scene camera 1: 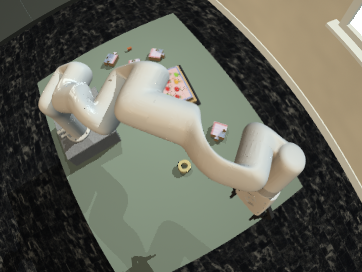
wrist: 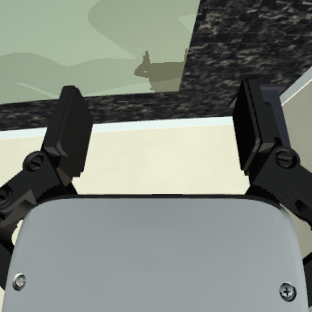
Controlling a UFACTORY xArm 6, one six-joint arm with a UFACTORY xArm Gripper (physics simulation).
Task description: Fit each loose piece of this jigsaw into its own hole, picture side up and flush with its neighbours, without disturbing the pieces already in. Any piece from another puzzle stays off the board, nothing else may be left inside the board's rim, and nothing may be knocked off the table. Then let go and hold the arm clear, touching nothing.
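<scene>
The jigsaw board (scene camera 1: 190, 85) shows in part behind the arm in the scene view, with a dark rim and a pink picture with red, green and yellow shapes; its holes cannot be made out. Loose pinkish pieces lie on the table: one (scene camera 1: 111, 59) at the upper left, one (scene camera 1: 156, 54) above the board, one (scene camera 1: 134, 62) partly hidden by the arm, and one (scene camera 1: 218, 130) right of the forearm. Which puzzle each belongs to cannot be told. My gripper (scene camera 1: 246, 205) (wrist: 159, 98) is open and empty, raised near the table's lower right edge, away from the pieces.
A yellow ring (scene camera 1: 183, 172) stands on the green table (scene camera 1: 150, 200) below the forearm. A tiny orange object (scene camera 1: 129, 49) lies near the back edge. The grey base block (scene camera 1: 92, 146) is at the left. The table edge and dark floor (wrist: 225, 50) show beyond the fingers in the wrist view.
</scene>
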